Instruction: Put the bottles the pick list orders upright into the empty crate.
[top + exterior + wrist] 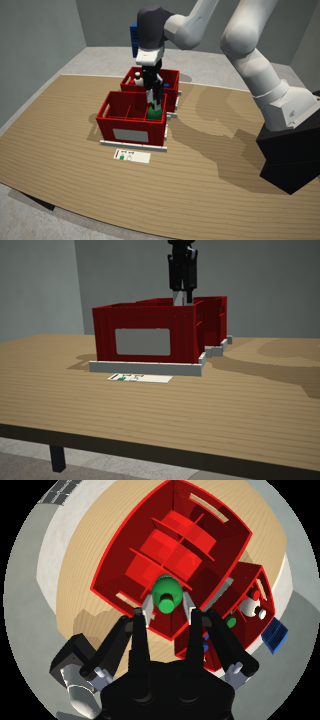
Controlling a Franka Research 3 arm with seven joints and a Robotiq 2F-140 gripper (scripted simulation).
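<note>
My gripper is now 50 mm short of the white-label bottle, 260 mm to the left of it and 80 mm above it. Also, from my hand: blue-capped bottle 80 mm behind, 120 mm to the right, 80 mm below; pick list 130 mm ahead, 150 mm to the left, 170 mm below; red-capped bottle 80 mm ahead, 190 mm to the right, 80 mm below.
</note>
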